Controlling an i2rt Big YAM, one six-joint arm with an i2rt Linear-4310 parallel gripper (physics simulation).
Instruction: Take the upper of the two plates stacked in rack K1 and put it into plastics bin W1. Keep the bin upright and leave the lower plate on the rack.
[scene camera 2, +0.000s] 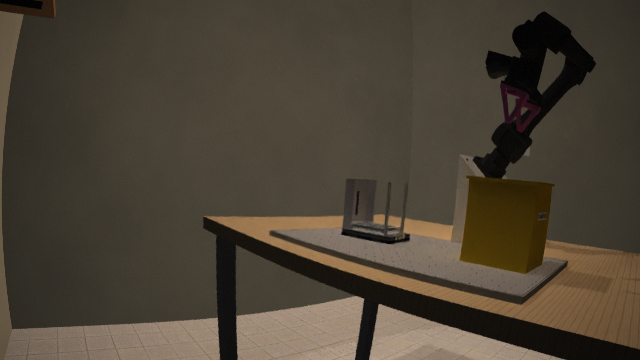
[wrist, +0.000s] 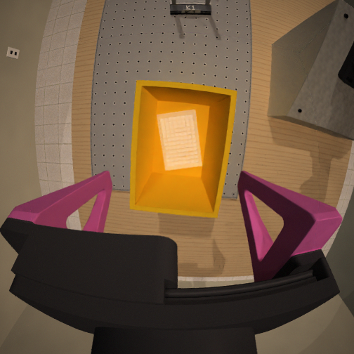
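Pixels of known places: gripper, fingertip midpoint: (scene camera 2: 513, 127); arm's base, origin of the base link: (scene camera 2: 488, 173).
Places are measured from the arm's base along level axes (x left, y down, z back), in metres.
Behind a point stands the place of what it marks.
A pale gridded plate (wrist: 180, 140) lies flat on the floor of the yellow bin W1 (wrist: 226, 150) (scene camera 2: 500, 225) {y 0.110, x 0.232, z -0.372 m}, turned slightly, apart from the bin's walls. The bin stands upright. Rack K1 (scene camera 2: 359, 205) {y 0.119, x -0.242, z -0.325 m} (wrist: 190, 9) stands on the perforated board; in the scene view a clear plate (scene camera 2: 372, 227) {y 0.164, x -0.145, z -0.365 m} lies low in it. In the wrist view the rack is cut off at the top edge. My gripper (scene camera 2: 515, 122) {y -0.096, x 0.225, z -0.316 m} (wrist: 174, 177) is open and empty, high above the bin, with its magenta fingers pointing down and wide apart.
The grey perforated board (scene camera 2: 430, 260) {y 0.197, x 0.096, z -0.425 m} (wrist: 112, 120) lies on the wooden table (scene camera 2: 240, 225) {y 0.210, x -0.479, z -0.562 m} (wrist: 275, 150) under rack and bin. A grey slanted block (wrist: 310, 75) (scene camera 2: 457, 205) {y 0.101, x -0.050, z -0.104 m} stands beside the bin, to its right in the wrist view.
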